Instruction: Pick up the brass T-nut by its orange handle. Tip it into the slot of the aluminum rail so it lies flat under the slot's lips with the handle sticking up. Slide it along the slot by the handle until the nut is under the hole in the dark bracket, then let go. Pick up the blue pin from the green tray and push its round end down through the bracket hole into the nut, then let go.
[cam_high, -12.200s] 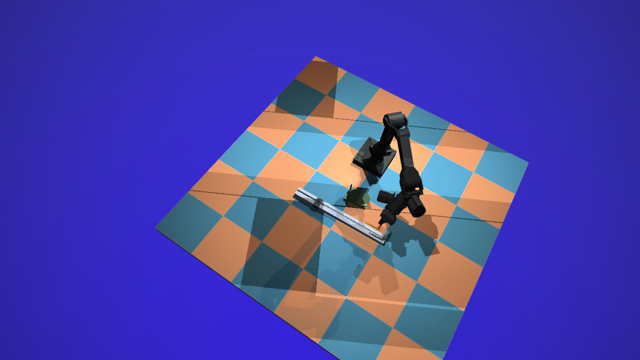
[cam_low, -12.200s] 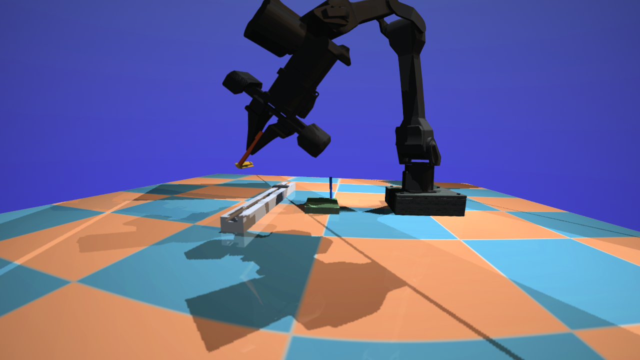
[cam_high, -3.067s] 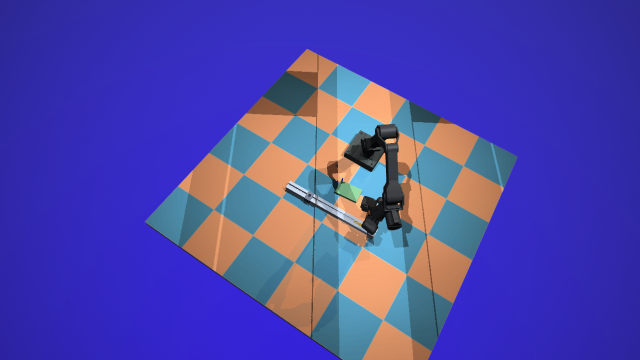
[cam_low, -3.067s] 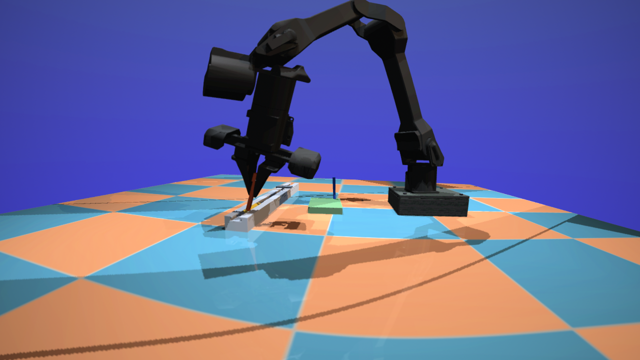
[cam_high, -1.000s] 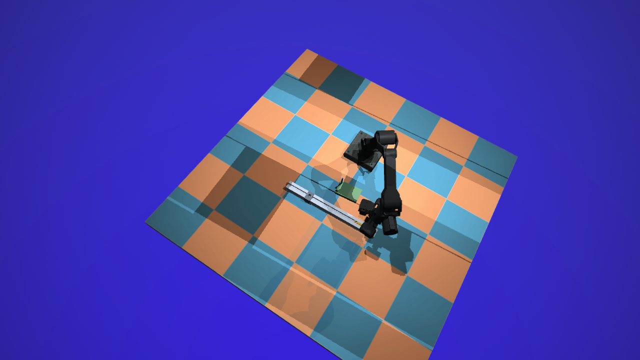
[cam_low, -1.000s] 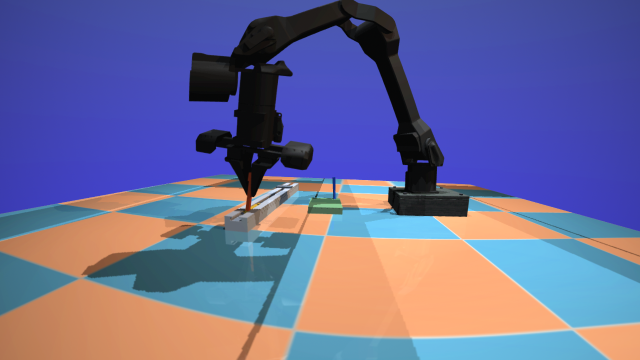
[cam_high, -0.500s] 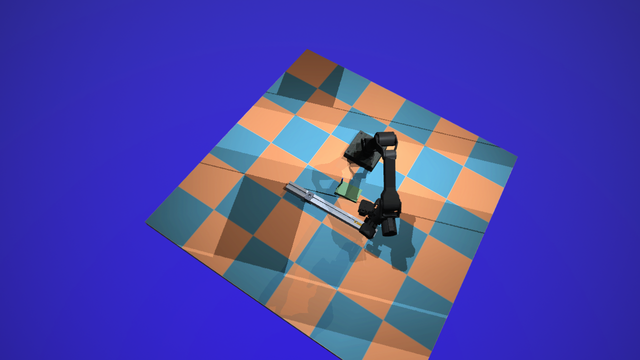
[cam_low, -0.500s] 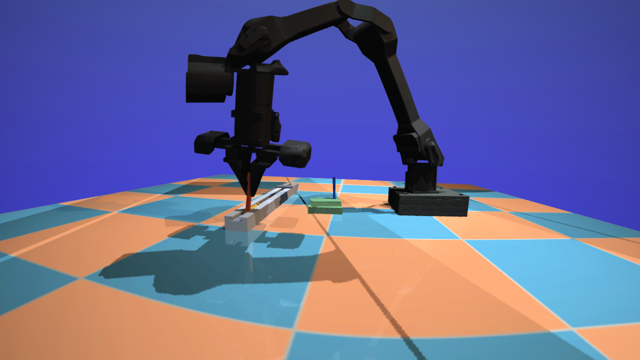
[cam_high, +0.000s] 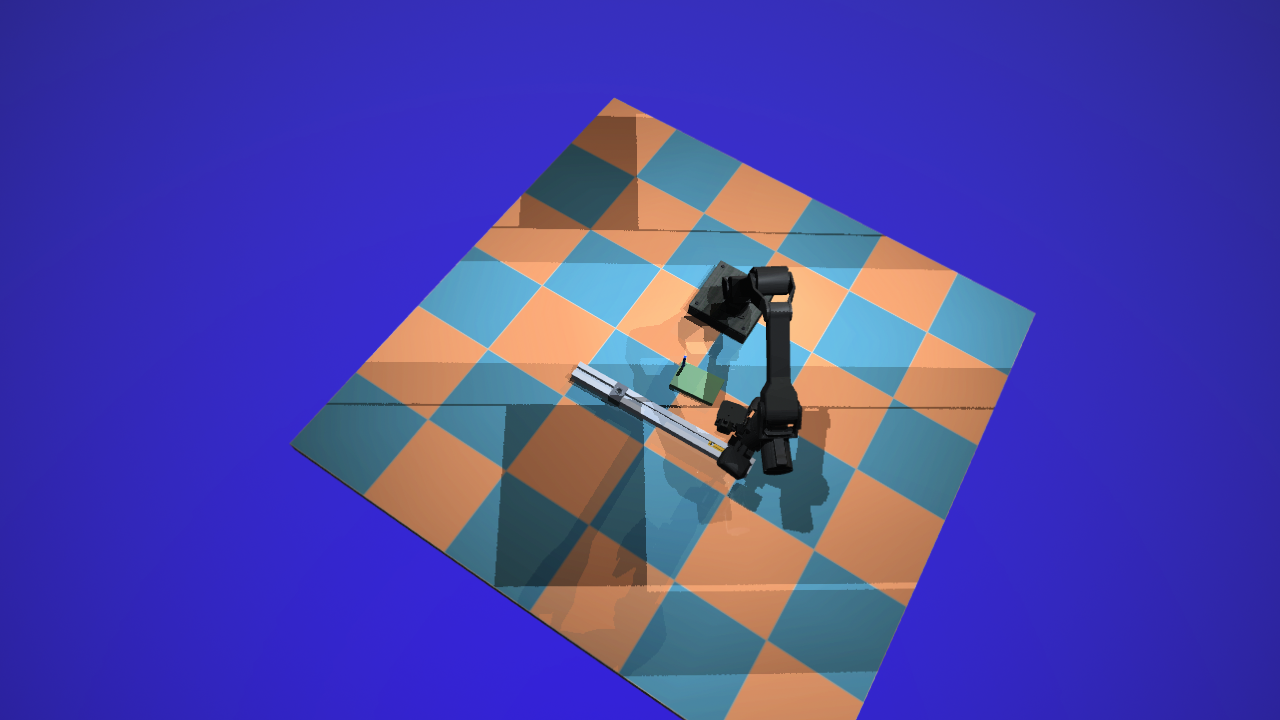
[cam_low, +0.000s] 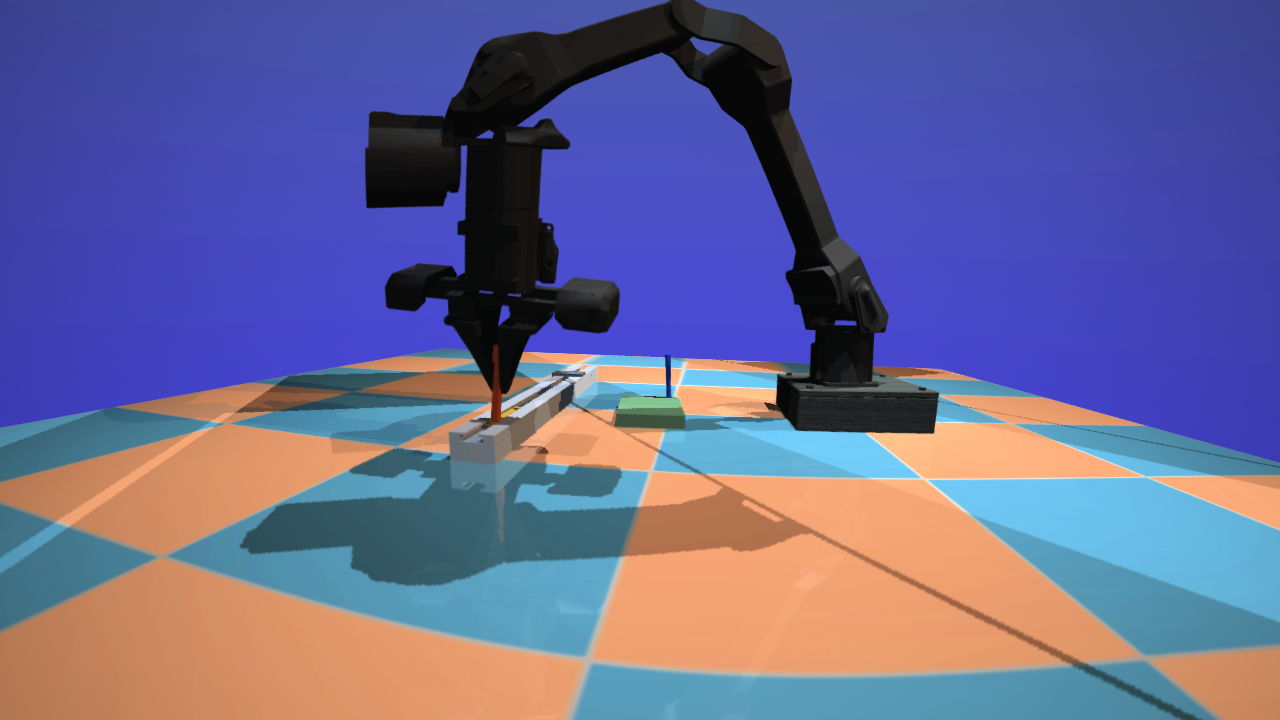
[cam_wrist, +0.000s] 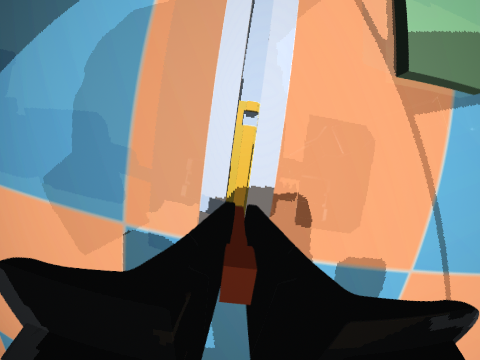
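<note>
My gripper tip is 2 cm to the left of the brass T-nut. Round my gripper tip: green tray: 16 cm to the right, 15 cm behind, 4 cm below; then blue pin: 18 cm to the right, 16 cm behind, 2 cm below.
</note>
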